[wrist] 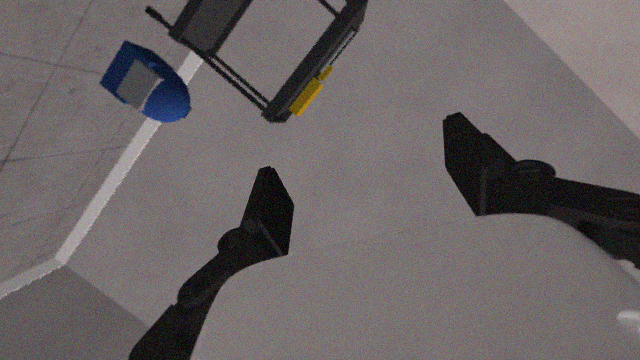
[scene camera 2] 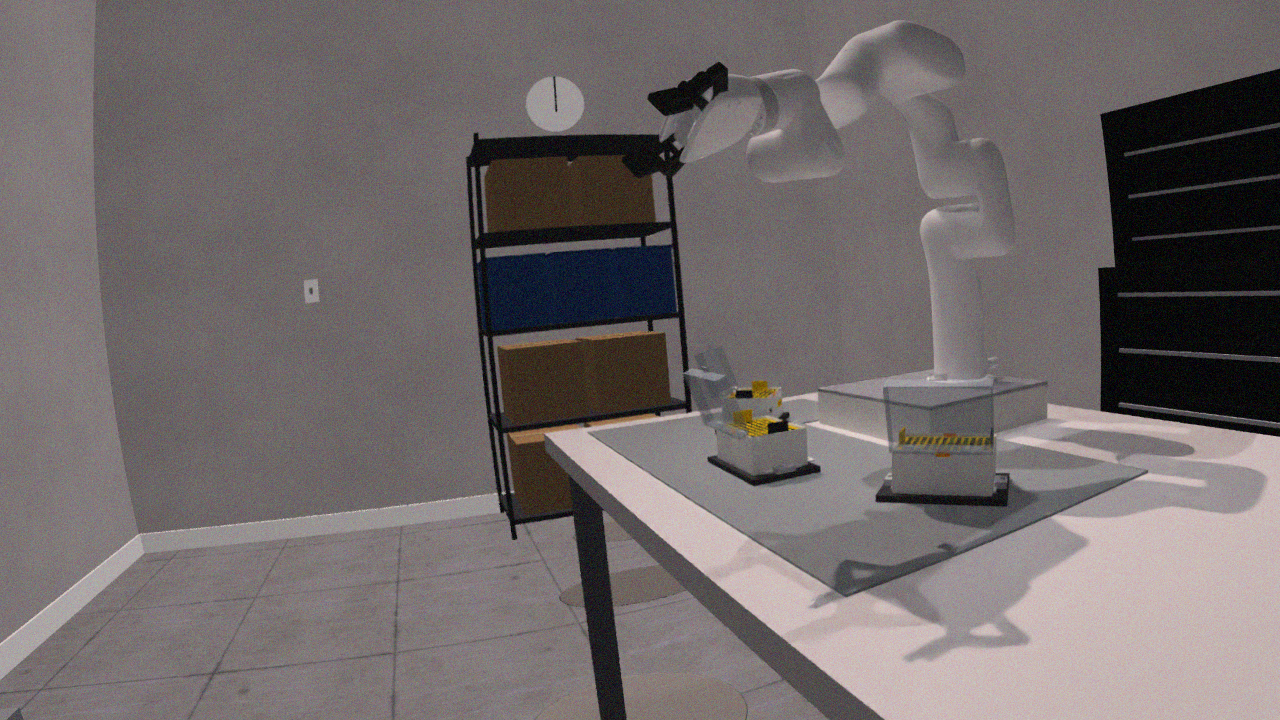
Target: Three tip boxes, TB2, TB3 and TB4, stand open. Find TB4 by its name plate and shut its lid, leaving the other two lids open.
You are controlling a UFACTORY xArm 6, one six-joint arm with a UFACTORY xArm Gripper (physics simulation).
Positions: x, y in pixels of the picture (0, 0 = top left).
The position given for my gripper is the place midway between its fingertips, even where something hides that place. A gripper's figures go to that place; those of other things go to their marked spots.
Scene:
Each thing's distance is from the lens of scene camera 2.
my gripper [scene camera 2: 642, 137]: 0.70 m
grey mat [scene camera 2: 828, 524]: 0.72 m
black base [scene camera 2: 972, 480]: 0.77 m

